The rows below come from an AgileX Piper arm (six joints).
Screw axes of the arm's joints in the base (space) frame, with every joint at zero. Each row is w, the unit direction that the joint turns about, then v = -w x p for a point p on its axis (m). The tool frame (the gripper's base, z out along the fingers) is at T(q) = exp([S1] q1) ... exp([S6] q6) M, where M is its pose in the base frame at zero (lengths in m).
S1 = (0, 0, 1, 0.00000, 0.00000, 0.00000)
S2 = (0, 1, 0, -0.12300, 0.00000, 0.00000)
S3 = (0, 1, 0, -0.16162, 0.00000, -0.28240)
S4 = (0.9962, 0, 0.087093, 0.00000, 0.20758, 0.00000)
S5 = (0, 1, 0, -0.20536, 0.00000, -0.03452)
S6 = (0.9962, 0, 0.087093, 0.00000, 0.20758, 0.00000)
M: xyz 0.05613 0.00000 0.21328 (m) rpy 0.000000 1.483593 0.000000 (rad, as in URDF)
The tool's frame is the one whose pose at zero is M.
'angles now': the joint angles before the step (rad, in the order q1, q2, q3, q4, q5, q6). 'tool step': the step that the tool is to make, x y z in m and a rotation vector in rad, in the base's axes. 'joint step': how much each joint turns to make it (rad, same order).
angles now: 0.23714 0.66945 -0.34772 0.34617 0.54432 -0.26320
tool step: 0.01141 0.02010 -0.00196 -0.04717 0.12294 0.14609
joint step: 0.11652 0.14434 -0.06315 -0.00512 0.05590 -0.01419
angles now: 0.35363 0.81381 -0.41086 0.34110 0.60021 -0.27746
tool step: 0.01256 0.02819 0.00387 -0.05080 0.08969 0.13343
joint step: 0.14711 0.14817 -0.09682 -0.04726 0.04377 0.05321
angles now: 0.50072 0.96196 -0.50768 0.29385 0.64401 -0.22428
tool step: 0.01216 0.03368 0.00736 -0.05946 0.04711 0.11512
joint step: 0.14080 0.14145 -0.12191 -0.07092 0.04209 0.07307
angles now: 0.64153 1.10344 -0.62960 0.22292 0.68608 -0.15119
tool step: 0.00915 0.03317 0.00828 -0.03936 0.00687 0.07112
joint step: 0.11322 0.11395 -0.11841 -0.07275 0.02541 0.08445
